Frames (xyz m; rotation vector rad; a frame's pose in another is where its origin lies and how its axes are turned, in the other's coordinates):
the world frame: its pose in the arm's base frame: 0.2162 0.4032 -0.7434 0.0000 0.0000 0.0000
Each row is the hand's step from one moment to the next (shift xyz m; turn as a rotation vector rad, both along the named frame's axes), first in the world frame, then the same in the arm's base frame.
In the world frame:
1: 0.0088 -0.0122 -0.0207 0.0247 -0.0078 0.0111
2: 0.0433 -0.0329 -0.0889 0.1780 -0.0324 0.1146
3: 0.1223 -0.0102 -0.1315 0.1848 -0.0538 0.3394
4: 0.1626 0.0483 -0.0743 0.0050 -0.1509 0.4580
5: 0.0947 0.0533 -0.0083 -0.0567 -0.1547 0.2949
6: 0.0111 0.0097 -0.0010 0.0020 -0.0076 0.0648
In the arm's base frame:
1: 0.0088 -0.0122 -0.0207 0.0247 -0.0078 0.0111
2: 0.0433 -0.0329 -0.0889 0.1780 -0.0324 0.1146
3: 0.1223 -0.0102 -0.1315 0.1848 -0.0538 0.3394
4: 0.1626 0.0483 -0.0743 0.0050 -0.1509 0.4580
5: 0.0947 0.0533 -0.0083 -0.0567 -0.1547 0.2949
6: 0.0111 0.0097 -0.0010 0.0020 -0.0076 0.0648

